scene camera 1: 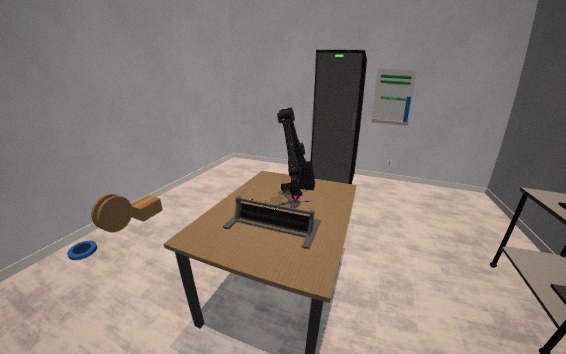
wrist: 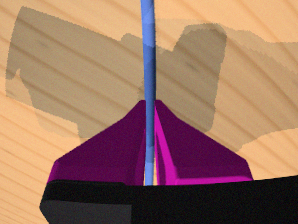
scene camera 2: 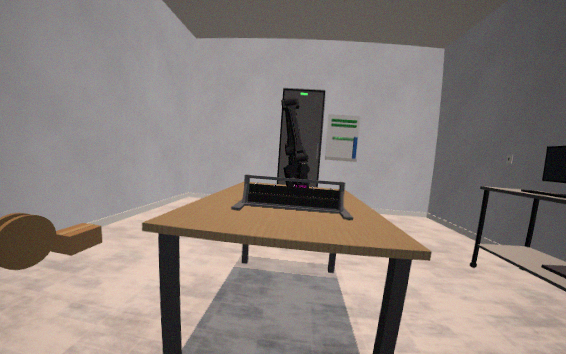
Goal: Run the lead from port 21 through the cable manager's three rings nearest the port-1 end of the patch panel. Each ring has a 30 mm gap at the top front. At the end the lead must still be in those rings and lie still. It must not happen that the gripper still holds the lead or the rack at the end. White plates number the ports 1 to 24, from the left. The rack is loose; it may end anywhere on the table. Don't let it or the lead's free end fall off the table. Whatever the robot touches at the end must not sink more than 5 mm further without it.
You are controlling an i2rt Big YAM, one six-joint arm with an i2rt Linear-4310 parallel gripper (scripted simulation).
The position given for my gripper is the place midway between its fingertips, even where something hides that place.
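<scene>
There is my gripper [wrist: 150, 109], in my sight. I also see a dark rack [scene camera 2: 284, 201], and scene camera 1 gives me the rack [scene camera 1: 287, 220] too, but in the wrist view it is out of frame.
</scene>
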